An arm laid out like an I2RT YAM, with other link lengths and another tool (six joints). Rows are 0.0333 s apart.
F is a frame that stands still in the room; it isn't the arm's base.
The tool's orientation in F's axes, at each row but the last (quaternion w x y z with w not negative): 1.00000, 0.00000, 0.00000, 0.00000; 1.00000, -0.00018, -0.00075, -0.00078; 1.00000, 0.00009, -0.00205, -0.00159; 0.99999, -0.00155, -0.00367, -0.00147; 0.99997, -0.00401, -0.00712, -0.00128; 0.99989, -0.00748, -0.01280, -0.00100; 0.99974, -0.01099, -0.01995, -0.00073
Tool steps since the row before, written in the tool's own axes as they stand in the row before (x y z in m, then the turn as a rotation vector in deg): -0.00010, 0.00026, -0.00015, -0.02, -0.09, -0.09; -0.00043, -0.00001, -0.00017, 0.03, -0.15, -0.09; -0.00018, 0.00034, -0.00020, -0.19, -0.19, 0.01; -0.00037, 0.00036, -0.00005, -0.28, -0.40, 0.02; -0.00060, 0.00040, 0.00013, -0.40, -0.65, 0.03; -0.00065, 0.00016, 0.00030, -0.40, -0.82, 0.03; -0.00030, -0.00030, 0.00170, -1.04, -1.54, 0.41
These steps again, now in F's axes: -0.00010, 0.00026, -0.00015, -0.02, -0.09, -0.09; -0.00043, -0.00001, -0.00017, 0.03, -0.15, -0.09; -0.00018, 0.00034, -0.00020, -0.19, -0.19, 0.01; -0.00037, 0.00036, -0.00005, -0.28, -0.40, 0.02; -0.00060, 0.00040, 0.00012, -0.40, -0.65, 0.03; -0.00066, 0.00017, 0.00028, -0.40, -0.82, 0.03; -0.00037, -0.00026, 0.00169, -1.06, -1.53, 0.40
